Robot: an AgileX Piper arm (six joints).
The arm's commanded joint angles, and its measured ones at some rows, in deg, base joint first. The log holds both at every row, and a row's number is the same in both.
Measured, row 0: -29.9, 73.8, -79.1, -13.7, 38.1, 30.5
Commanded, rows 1 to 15: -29.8, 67.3, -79.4, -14.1, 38.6, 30.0; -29.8, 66.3, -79.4, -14.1, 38.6, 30.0; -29.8, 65.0, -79.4, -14.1, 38.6, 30.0; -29.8, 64.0, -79.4, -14.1, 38.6, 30.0; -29.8, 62.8, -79.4, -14.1, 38.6, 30.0; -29.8, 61.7, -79.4, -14.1, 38.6, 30.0; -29.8, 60.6, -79.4, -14.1, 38.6, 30.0; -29.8, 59.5, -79.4, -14.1, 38.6, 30.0; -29.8, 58.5, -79.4, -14.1, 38.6, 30.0; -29.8, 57.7, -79.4, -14.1, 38.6, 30.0; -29.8, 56.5, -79.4, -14.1, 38.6, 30.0; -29.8, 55.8, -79.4, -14.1, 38.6, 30.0; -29.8, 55.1, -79.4, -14.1, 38.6, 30.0; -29.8, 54.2, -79.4, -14.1, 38.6, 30.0; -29.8, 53.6, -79.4, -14.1, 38.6, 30.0
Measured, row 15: -29.9, 56.7, -79.1, -13.7, 38.2, 30.5
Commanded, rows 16 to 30: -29.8, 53.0, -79.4, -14.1, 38.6, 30.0; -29.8, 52.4, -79.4, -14.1, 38.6, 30.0; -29.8, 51.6, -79.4, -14.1, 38.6, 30.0; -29.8, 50.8, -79.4, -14.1, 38.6, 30.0; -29.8, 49.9, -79.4, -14.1, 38.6, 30.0; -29.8, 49.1, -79.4, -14.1, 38.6, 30.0; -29.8, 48.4, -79.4, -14.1, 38.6, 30.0; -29.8, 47.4, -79.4, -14.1, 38.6, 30.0; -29.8, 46.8, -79.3, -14.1, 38.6, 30.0; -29.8, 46.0, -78.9, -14.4, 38.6, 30.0; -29.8, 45.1, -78.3, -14.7, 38.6, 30.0; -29.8, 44.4, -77.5, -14.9, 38.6, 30.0; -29.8, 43.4, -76.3, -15.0, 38.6, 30.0; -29.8, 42.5, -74.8, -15.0, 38.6, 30.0; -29.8, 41.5, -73.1, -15.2, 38.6, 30.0
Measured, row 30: -29.9, 45.1, -77.4, -14.0, 38.4, 30.5
